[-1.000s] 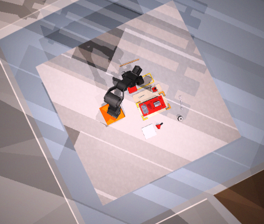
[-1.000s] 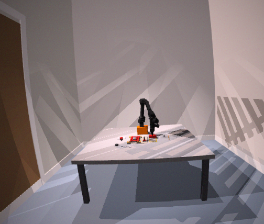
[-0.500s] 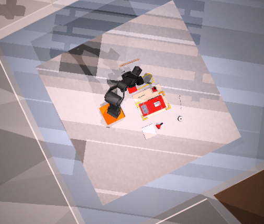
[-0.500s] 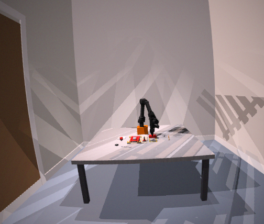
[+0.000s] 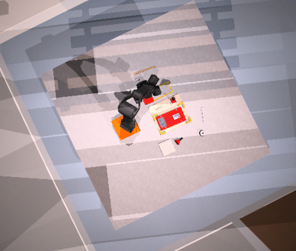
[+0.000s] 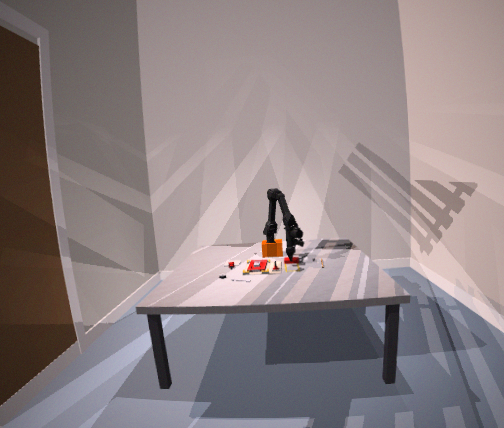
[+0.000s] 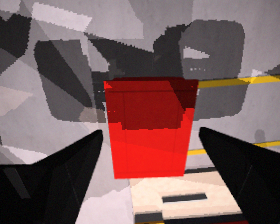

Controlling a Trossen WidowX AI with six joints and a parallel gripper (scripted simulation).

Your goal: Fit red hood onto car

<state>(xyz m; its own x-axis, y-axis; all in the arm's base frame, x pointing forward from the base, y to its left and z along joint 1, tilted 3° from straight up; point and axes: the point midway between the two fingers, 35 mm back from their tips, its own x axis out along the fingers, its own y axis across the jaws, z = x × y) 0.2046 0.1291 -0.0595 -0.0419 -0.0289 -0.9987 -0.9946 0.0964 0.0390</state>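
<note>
Now: gripper tip right at the red hood. Also, from my gripper tip: pale jig 9 cm ahead, 20 cm to the right, 1 cm below; white square 4 cm behind, 40 cm to the right, 1 cm below; thin wooden stick 8 cm ahead, 19 cm to the left, 1 cm below.
</note>
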